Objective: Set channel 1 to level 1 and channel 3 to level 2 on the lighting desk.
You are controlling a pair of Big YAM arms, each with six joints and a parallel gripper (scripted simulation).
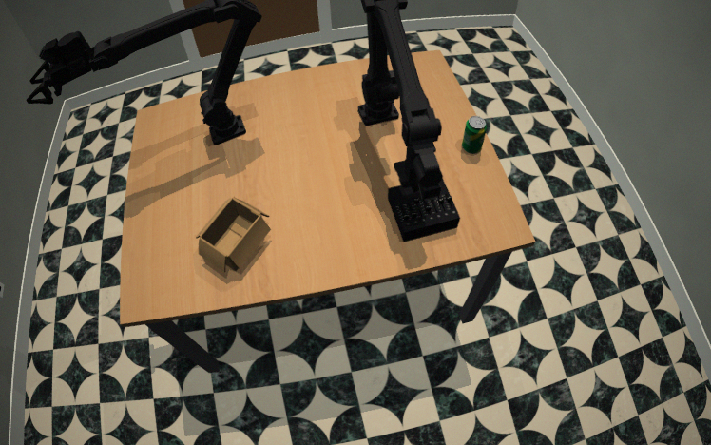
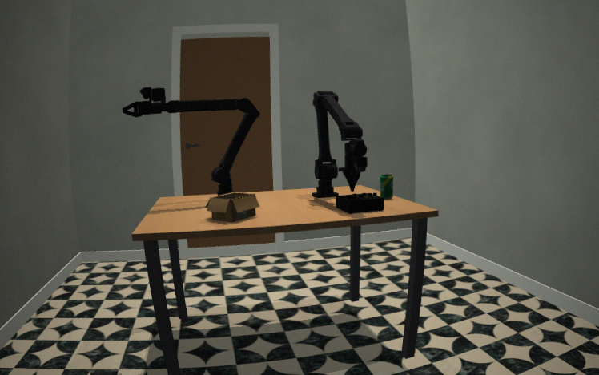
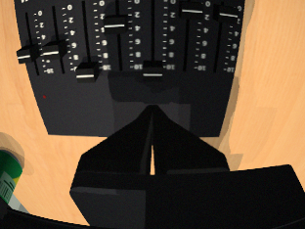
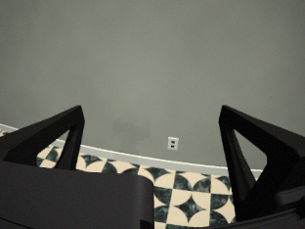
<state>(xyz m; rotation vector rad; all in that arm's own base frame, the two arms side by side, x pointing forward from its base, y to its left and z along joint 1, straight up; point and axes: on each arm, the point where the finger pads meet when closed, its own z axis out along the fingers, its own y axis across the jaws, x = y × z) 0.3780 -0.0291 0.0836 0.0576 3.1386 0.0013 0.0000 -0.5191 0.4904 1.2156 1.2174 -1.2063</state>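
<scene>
The channel 3 knob lies 2 cm below my left hand and 2 cm ahead of it. From my left hand the other things lie so: channel 1 fader knob (7 cm ahead, 3 cm to the right, 2 cm below); then channel 2 cap (7 cm ahead, 2 cm below, 1 cm to the right); then channel 4 fader cap (5 cm ahead, 3 cm to the left, 2 cm below).
</scene>
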